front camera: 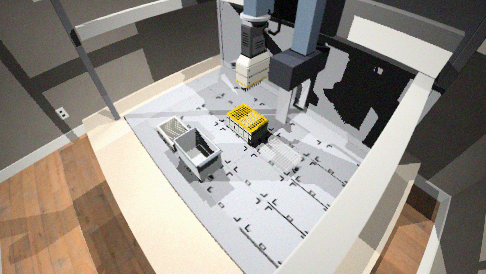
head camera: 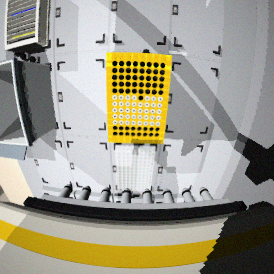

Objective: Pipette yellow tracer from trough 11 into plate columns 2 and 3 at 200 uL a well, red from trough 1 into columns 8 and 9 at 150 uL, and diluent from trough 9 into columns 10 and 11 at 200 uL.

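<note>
The pipetting head (front camera: 252,70) hangs high above the deck, behind the yellow tip rack in the front view. Its eight grey nozzles (head camera: 147,196) show in a row in the head view; no tips show on them. The tip rack (front camera: 247,120) (head camera: 139,95) has several rows of pale round spots between rows of dark holes. The clear plate (front camera: 280,153) (head camera: 134,167) lies beside the rack; no colour shows in its wells. The trough block (front camera: 172,128) (head camera: 25,25) shows a blue and a yellow strip; no red is discernible. My plate gripper (front camera: 292,115) hangs beside the head, fingers apart and empty.
A grey open-topped bin (front camera: 197,150) (head camera: 10,107) stands next to the trough block, its walls higher than the block. Black corner brackets mark places on the deck. A pale rail (front camera: 395,135) runs along the right side in the front view.
</note>
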